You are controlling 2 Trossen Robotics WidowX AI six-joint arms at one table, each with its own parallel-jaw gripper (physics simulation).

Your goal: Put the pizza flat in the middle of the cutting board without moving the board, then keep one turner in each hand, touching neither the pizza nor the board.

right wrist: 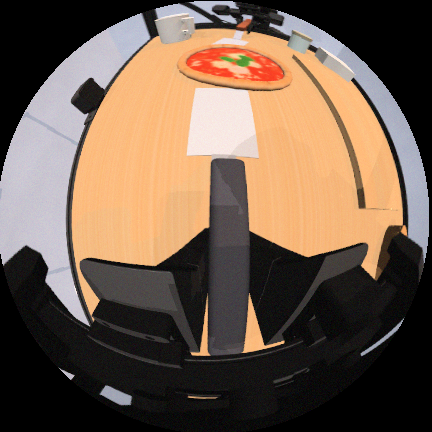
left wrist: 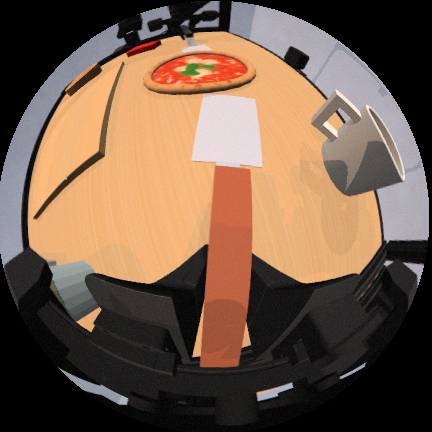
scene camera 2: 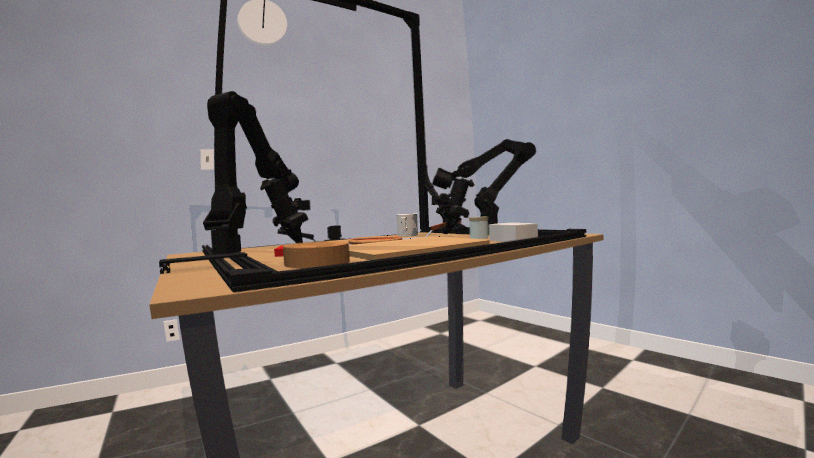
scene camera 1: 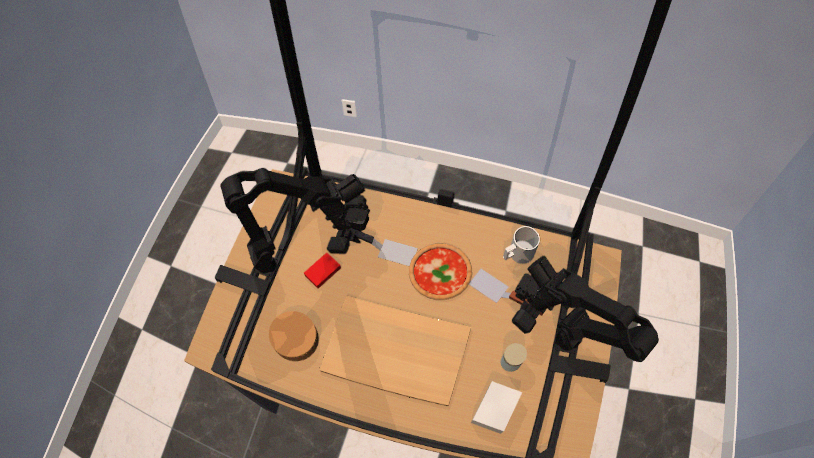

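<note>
The pizza (scene camera 1: 440, 271) (scene camera 2: 375, 239) (left wrist: 200, 69) (right wrist: 235, 65) lies flat on the table, behind and apart from the cutting board (scene camera 1: 398, 353) (scene camera 2: 421, 246) (right wrist: 385, 165). My left gripper (left wrist: 222, 250) is shut on the orange-handled turner (scene camera 1: 488, 284) (left wrist: 231, 225); its pale blade lies low at the pizza's right edge in scene camera 1. My right gripper (right wrist: 222, 232) is shut on the dark-handled turner (scene camera 1: 398, 251) (right wrist: 229, 240); its blade lies low at the pizza's left edge. Whether either blade touches the crust or reaches under it I cannot tell.
A grey mug (scene camera 1: 524, 244) (left wrist: 360, 155) stands behind the left gripper. A red block (scene camera 1: 322, 270) lies in front of the right gripper. A round wooden piece (scene camera 1: 292, 334) stands left of the board. A lidded jar (scene camera 1: 514, 356) and a white box (scene camera 1: 496, 406) stand to its right.
</note>
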